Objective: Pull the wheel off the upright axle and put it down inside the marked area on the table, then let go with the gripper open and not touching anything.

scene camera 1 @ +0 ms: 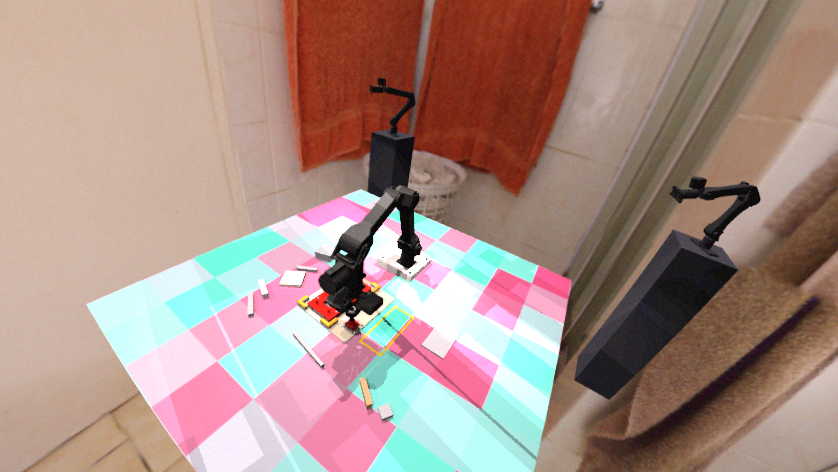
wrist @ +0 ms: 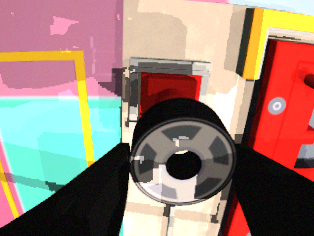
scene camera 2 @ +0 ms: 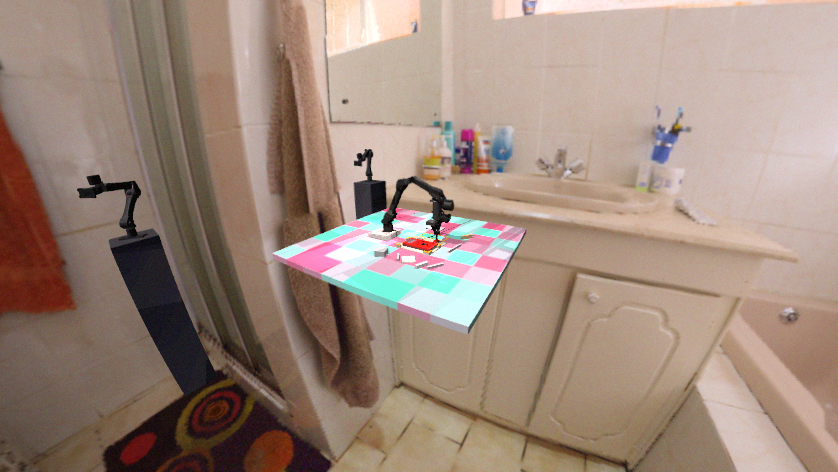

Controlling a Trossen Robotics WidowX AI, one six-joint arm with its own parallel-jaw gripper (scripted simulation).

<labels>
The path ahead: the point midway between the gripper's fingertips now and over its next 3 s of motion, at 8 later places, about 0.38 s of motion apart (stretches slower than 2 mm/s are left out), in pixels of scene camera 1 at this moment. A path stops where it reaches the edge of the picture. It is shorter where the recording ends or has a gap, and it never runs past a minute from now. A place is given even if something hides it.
My gripper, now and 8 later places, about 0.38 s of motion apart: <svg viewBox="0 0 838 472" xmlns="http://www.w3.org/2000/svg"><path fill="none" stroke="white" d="M352 310L352 305L360 305L377 306L389 306L390 311L388 323L388 327L389 321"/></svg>
</labels>
